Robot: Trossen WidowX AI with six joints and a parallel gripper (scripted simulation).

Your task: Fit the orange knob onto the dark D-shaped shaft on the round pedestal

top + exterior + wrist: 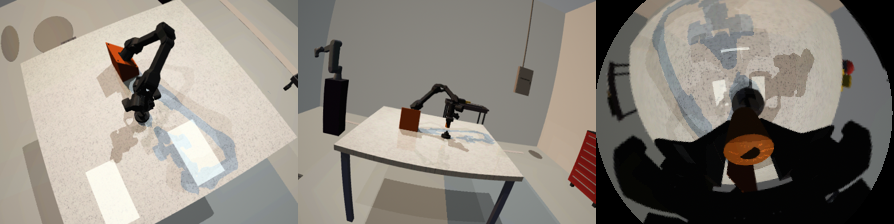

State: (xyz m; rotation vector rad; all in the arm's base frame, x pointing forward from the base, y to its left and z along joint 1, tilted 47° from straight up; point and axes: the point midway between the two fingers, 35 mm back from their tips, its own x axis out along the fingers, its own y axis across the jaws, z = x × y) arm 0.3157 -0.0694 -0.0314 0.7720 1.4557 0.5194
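The dark round pedestal is 7 cm below my gripper tip and 1 cm to the right of it. Round my gripper tip: orange knob: 2 cm above.
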